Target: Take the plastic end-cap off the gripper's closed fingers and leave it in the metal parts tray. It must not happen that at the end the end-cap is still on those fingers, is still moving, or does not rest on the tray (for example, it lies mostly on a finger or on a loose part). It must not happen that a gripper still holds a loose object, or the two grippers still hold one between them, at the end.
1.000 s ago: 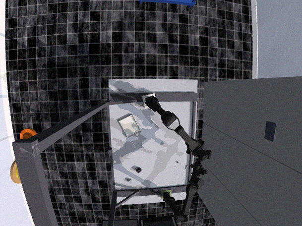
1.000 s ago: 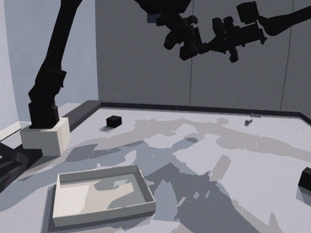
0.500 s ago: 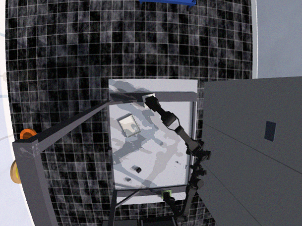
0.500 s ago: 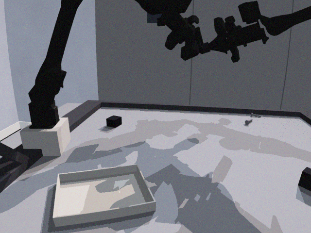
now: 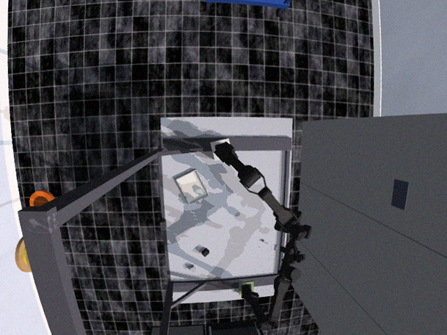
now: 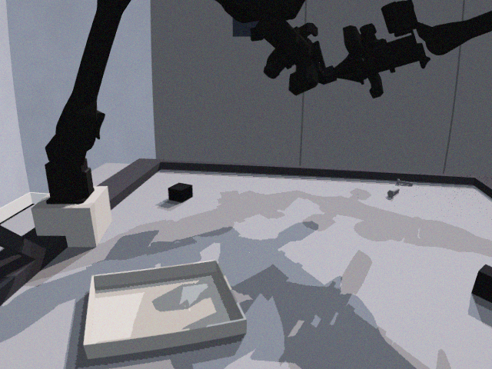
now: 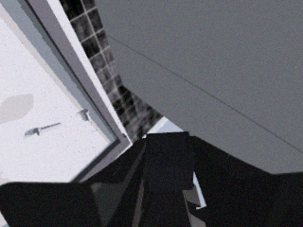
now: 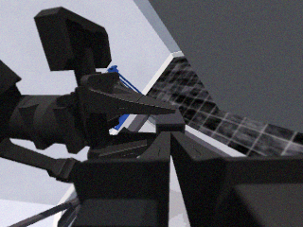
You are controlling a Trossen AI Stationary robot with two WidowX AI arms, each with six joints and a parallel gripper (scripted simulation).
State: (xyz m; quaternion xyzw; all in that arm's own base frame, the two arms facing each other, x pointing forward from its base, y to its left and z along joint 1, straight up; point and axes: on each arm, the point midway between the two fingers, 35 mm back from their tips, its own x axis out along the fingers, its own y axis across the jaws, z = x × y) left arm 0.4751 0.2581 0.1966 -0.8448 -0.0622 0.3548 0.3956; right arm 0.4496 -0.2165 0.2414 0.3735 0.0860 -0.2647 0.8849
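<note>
Right now the black plastic end-cap is 2 cm ahead of my right hand, 3 cm to the left of it and 1 cm below it. The rest, counted from my right hand: metal part (10 cm behind, 11 cm to the right, 26 cm below); metal parts tray (46 cm behind, 34 cm to the left, 26 cm below).
Now: the metal parts tray 480 mm behind my left hand, 280 mm to the left of it and 260 mm below it. Round my left hand: black plastic end-cap: 30 mm to the right, 10 mm below; then metal part: 110 mm behind, 170 mm to the right, 260 mm below.
</note>
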